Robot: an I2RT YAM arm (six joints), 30 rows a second.
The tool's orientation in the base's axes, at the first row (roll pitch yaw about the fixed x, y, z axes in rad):
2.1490 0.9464 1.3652
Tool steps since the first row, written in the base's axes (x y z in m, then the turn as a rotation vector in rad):
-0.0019 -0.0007 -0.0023 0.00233 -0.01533 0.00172
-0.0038 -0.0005 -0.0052 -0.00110 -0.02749 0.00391
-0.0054 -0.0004 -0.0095 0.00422 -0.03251 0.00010
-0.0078 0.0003 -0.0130 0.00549 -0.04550 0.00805
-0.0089 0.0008 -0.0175 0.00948 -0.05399 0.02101
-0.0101 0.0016 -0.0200 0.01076 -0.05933 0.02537
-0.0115 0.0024 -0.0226 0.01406 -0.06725 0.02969
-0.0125 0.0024 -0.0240 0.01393 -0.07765 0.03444
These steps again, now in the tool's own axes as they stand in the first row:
0.0012 -0.0028 -0.0002 -0.00989 -0.00607 0.01042
0.0035 -0.0054 -0.0008 -0.01904 -0.01404 0.01458
0.0068 -0.0085 -0.0007 -0.01818 -0.01510 0.02272
0.0098 -0.0115 -0.0017 -0.03192 -0.01755 0.02896
0.0136 -0.0141 -0.0014 -0.04681 -0.01321 0.03287
0.0159 -0.0157 -0.0019 -0.05325 -0.01317 0.03564
0.0183 -0.0175 -0.0026 -0.06090 -0.01322 0.04146
0.0194 -0.0188 -0.0029 -0.07072 -0.01674 0.04614

